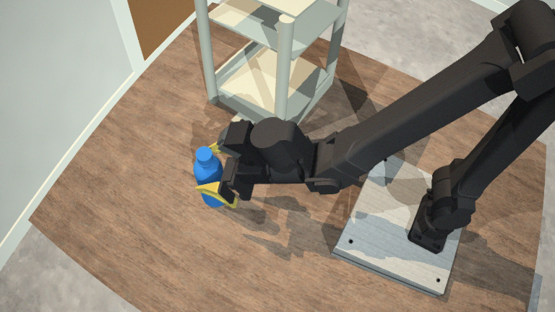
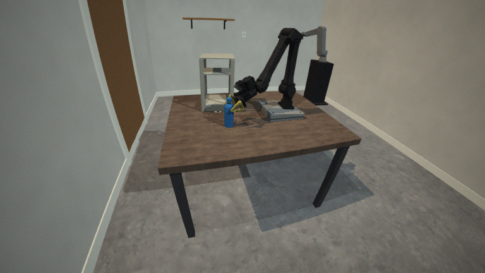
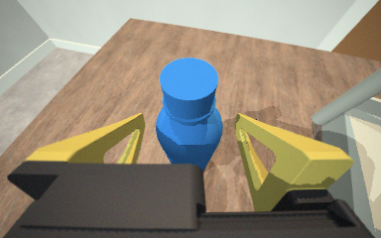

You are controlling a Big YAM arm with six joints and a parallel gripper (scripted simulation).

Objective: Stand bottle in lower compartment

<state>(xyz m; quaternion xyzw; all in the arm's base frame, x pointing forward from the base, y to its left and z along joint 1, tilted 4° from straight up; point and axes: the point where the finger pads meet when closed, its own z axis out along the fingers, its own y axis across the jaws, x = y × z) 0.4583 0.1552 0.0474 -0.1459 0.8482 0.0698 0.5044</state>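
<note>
My hand is 10 mm above the blue bottle.
</note>
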